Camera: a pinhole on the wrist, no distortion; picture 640 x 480 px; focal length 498.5 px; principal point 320.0 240.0 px. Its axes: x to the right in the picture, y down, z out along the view. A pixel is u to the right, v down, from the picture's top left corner.
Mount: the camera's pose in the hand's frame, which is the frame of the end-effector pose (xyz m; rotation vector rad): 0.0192 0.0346 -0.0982 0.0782 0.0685 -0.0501
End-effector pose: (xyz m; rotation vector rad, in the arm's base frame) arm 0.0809 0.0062 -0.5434 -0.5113 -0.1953 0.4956
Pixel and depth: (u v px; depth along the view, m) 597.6 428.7 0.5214
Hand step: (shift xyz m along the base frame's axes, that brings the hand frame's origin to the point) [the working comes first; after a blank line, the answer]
In the camera's frame: 0.2904 0.1974 0.5214

0.1104 0.4841 0.2857
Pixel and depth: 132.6 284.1 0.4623
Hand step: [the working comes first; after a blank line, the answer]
In the camera's frame: -0.1738 0.0409 0.4623

-0.2363 0.1331 0.2922
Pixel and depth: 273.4 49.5 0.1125
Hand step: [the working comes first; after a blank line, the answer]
In the camera's frame: -0.0105 -0.0430 0.1125

0.0154 -0.0010 0.0189
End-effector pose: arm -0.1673 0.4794 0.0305 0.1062 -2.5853 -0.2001
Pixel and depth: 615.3 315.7 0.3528
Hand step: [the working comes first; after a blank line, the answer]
In the camera's frame: 0.2090 0.0536 0.3528

-0.3445 0.0492 -0.0662
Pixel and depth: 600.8 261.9 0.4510
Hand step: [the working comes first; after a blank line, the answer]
In the camera's frame: 0.2540 0.0198 0.4510

-0.4333 0.0116 -0.1254
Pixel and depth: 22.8 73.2 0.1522
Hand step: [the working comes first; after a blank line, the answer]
In the camera's frame: -0.0907 -0.0509 0.1522

0.0260 -0.0095 -0.0835
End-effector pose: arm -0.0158 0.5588 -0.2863 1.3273 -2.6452 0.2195
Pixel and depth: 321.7 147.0 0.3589
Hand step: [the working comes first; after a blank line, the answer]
In the camera's frame: 0.0012 -0.0670 0.3589

0.0024 -0.1205 -0.2348
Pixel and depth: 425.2 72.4 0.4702
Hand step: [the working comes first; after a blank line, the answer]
In the camera's frame: 0.0992 -0.1581 0.4702

0.0188 -0.2804 -0.3015
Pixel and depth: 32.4 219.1 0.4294
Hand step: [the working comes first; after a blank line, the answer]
In the camera's frame: -0.2477 -0.0180 0.4294

0.0918 0.0805 -0.3797
